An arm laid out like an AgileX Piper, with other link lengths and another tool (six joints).
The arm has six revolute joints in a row. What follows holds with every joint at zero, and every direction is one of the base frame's. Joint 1 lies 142.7 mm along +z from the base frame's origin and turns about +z. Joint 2 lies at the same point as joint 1 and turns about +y. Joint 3 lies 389.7 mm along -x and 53.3 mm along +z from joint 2 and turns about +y. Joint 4 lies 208.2 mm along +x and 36.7 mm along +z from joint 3 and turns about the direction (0.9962, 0, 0.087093). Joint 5 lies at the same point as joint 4 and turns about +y. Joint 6 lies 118.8 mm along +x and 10.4 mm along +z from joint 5 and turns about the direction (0.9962, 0, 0.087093). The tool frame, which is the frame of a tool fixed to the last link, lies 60.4 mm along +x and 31 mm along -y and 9.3 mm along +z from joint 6; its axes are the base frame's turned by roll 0.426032, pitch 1.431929 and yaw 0.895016 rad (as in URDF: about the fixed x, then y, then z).
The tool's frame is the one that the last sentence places.
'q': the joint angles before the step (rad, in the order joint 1, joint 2, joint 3, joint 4, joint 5, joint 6). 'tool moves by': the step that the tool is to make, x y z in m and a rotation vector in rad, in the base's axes. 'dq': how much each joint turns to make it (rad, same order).
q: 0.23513, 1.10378, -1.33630, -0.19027, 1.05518, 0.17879
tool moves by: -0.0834, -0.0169, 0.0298, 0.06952, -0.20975, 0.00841
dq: 0.00132, -0.23868, 0.01776, 0.01917, 0.00094, 0.00133
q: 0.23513, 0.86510, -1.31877, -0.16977, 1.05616, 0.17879
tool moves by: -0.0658, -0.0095, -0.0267, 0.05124, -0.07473, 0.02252
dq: -0.00037, -0.20827, 0.13074, 0.03984, -0.00721, -0.00036
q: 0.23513, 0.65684, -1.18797, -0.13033, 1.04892, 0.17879
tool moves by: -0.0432, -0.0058, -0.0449, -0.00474, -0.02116, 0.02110
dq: -0.01053, -0.17089, 0.15517, 0.02859, -0.00739, -0.03527
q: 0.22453, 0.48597, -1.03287, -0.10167, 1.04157, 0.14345
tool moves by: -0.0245, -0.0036, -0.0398, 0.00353, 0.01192, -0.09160
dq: -0.08977, -0.10502, 0.12351, 0.00024, -0.00688, 0.00637
